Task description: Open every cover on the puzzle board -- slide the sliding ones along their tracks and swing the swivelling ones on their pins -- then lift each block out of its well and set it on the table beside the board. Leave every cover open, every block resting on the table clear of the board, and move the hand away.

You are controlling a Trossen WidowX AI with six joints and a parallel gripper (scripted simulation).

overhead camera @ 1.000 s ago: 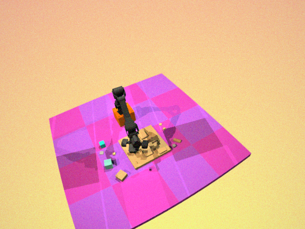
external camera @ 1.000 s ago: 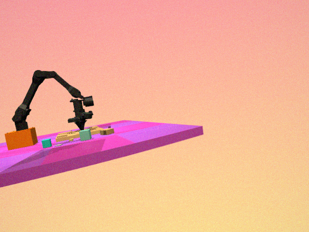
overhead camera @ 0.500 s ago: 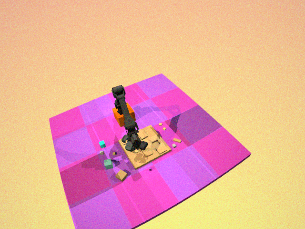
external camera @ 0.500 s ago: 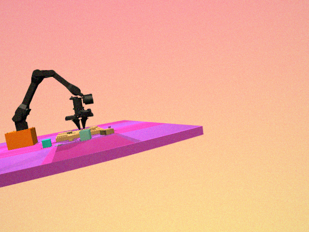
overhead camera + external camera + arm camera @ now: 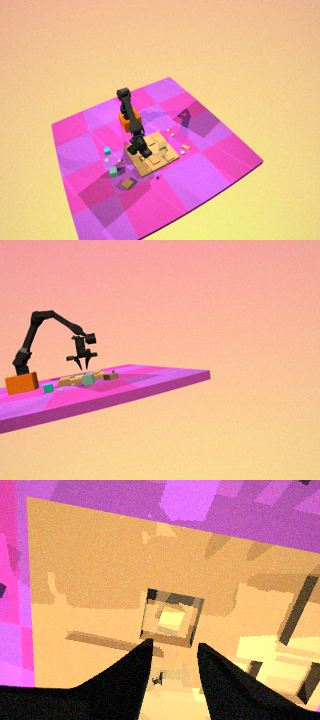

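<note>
My gripper tip is 230 mm past the teal cube, 170 mm to the left of it and 50 mm above it. The rest, counted from my gripper tip: tiny dark piece (180 mm ahead, 50 mm below, 20 mm to the right); brown block (200 mm to the right, 100 mm ahead, 50 mm below).
</note>
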